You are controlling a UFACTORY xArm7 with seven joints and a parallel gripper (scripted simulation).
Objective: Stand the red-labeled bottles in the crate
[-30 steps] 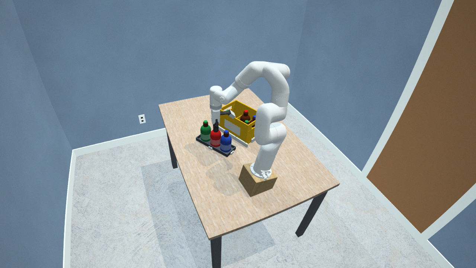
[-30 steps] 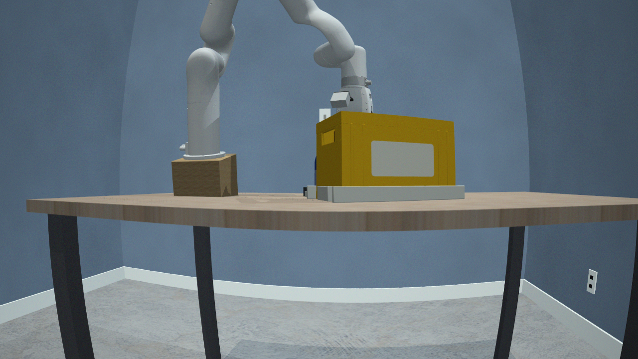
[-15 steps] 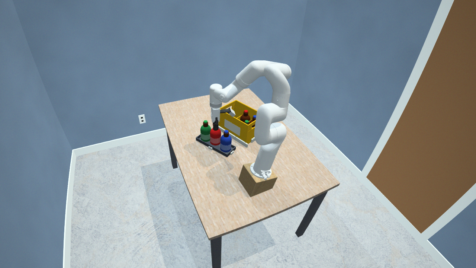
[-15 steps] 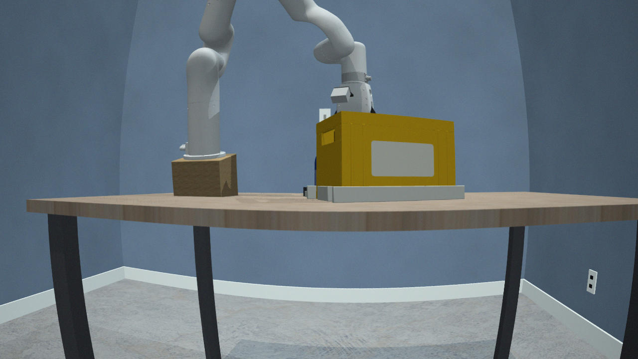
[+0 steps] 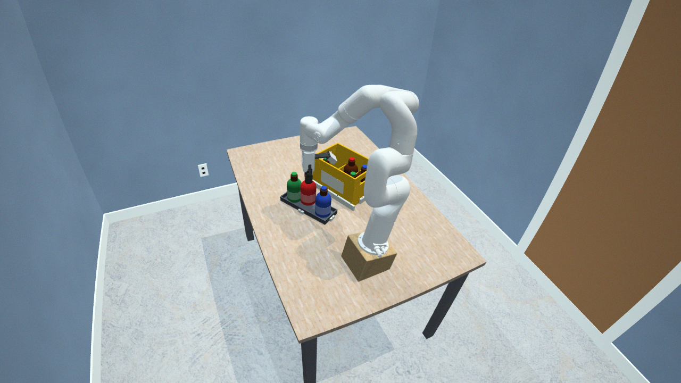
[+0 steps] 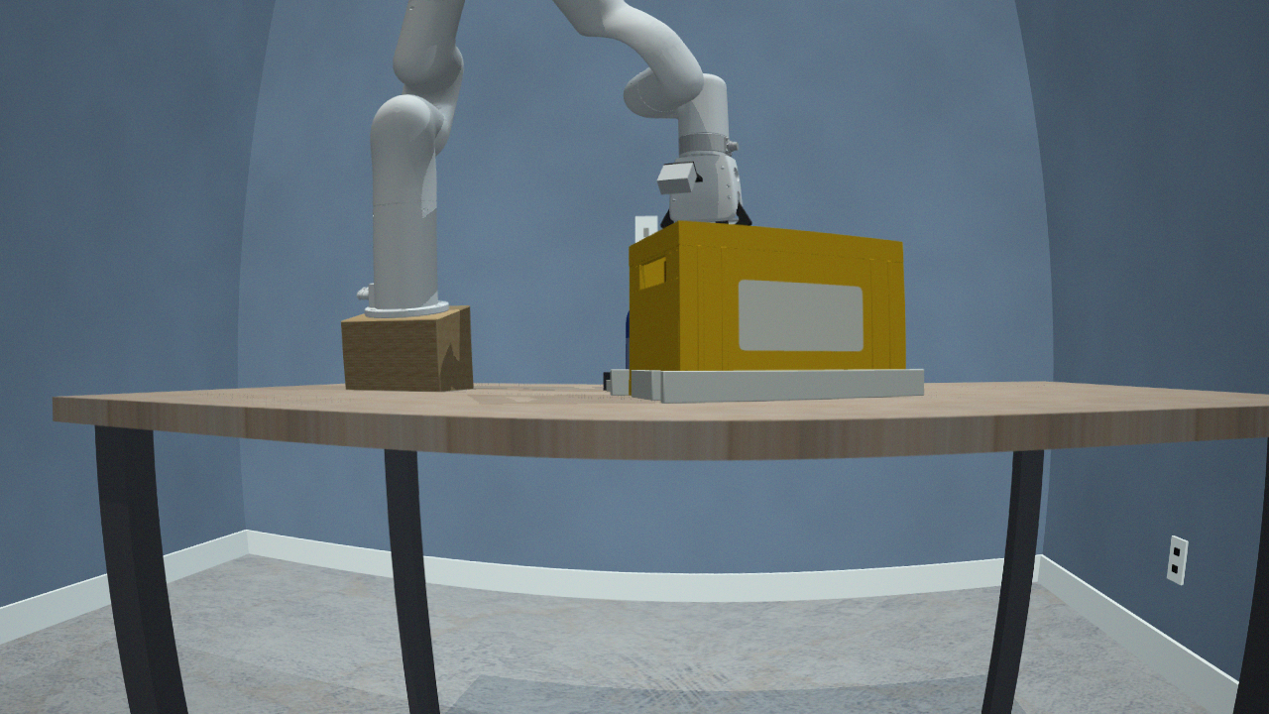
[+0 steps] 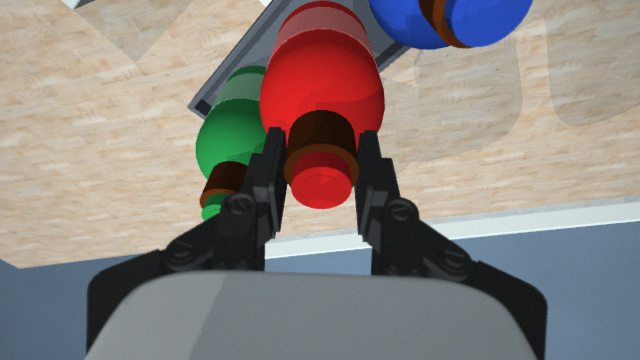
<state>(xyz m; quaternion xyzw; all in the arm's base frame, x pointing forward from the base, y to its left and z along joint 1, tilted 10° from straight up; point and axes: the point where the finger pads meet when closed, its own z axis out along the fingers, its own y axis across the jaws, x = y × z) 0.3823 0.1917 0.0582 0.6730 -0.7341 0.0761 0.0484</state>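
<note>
Right now my hand is 7 cm above the red-labeled bottle. Round my hand: blue bottle 6 cm behind, 6 cm to the right, 10 cm below; green-labeled bottle 7 cm ahead, 5 cm to the left, 10 cm below; dark tray 17 cm below.
</note>
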